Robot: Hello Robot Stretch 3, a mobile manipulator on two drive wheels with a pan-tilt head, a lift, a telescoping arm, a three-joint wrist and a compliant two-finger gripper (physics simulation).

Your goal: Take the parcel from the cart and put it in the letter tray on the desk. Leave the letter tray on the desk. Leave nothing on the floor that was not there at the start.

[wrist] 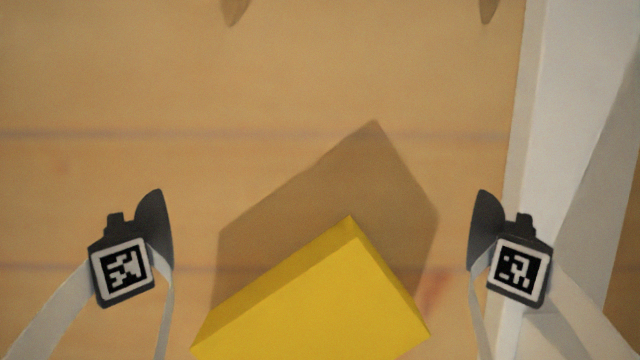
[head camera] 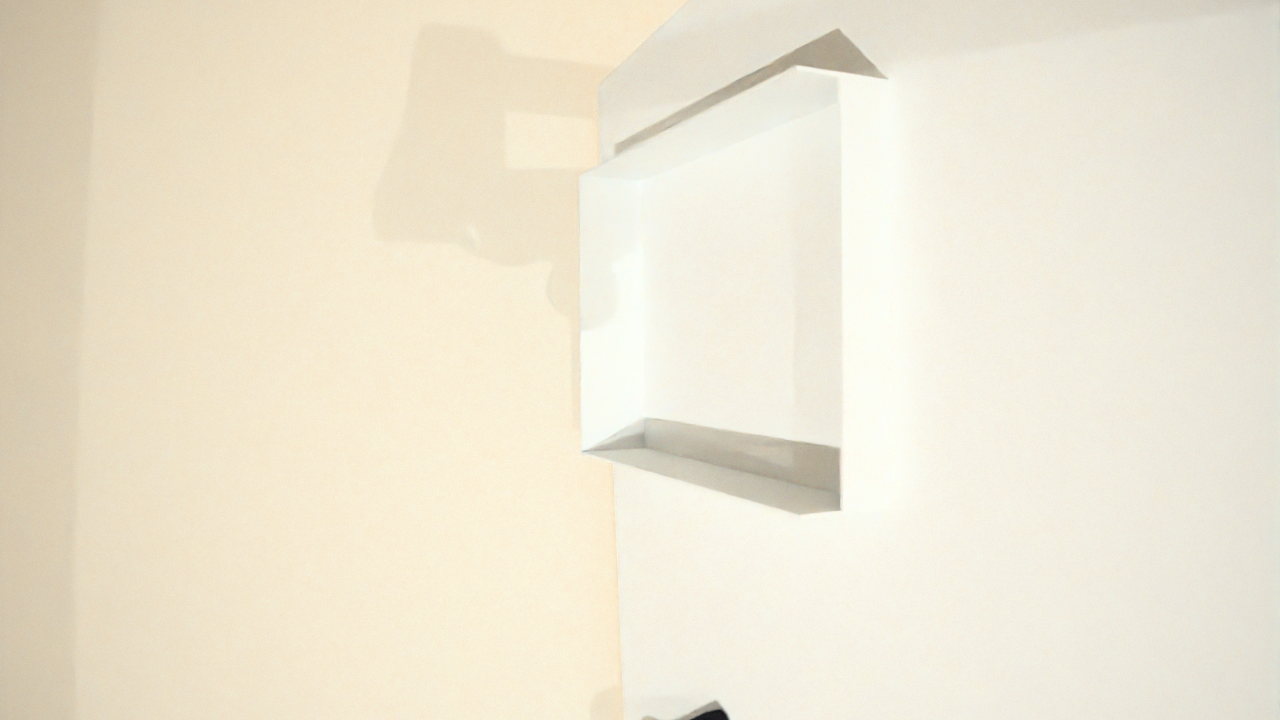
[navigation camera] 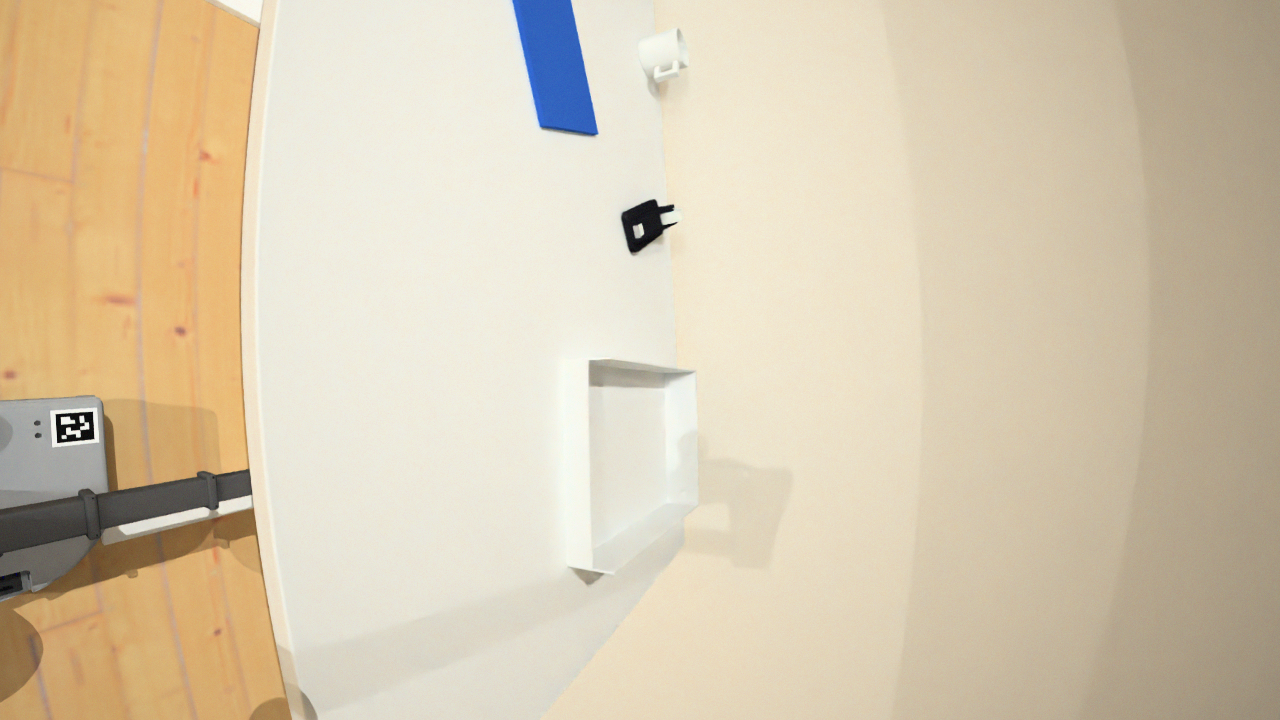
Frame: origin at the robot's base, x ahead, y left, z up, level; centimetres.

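Seen in the pictures: gripper, fingertip midpoint: (wrist: pixel 320 218).
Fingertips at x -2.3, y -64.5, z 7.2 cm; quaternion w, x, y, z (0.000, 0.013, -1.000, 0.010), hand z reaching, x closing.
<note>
Pixels of each thing's middle, then the offset from my fingertips to it. Level surfaces: height alone.
- yellow box, body centre: (wrist: pixel 310 323) dx +0.4, dy +9.9, dz -4.9 cm
- white letter tray, body centre: (head camera: pixel 702 306) (navigation camera: pixel 645 449) dx -4.7, dy +1.2, dz +91.1 cm
- desk, its level: dz +87.8 cm
- blue flat panel, body centre: (navigation camera: pixel 556 54) dx +50.4, dy +18.2, dz +88.2 cm
- white mug, body centre: (navigation camera: pixel 665 57) dx +71.9, dy -15.7, dz +92.5 cm
- small black object, body centre: (navigation camera: pixel 658 221) dx +33.6, dy -9.1, dz +91.2 cm
- pale surface, its level: dz -4.7 cm
A yellow box (wrist: pixel 320 310), which looks like the parcel, shows at the bottom of the wrist view, turned at an angle, with its shadow on the wooden floor. What it rests on is hidden. My gripper (wrist: pixel 320 218) is open, its fingertips wide apart, one on each side of the box's far corner and neither touching it. The white letter tray (head camera: pixel 863 295) (navigation camera: pixel 577 465) stands empty on the desk (head camera: pixel 1074 447) (navigation camera: pixel 402 313), near the wall. I cannot make out the cart in these views.
A blue flat panel (navigation camera: pixel 559 71), a white mug (navigation camera: pixel 664 55) and a small black object (navigation camera: pixel 642 225) are on the desk. A beige wall (head camera: pixel 268 402) (navigation camera: pixel 805 268) rises behind it. A pale surface (wrist: pixel 575 75) runs along the right of the wrist view.
</note>
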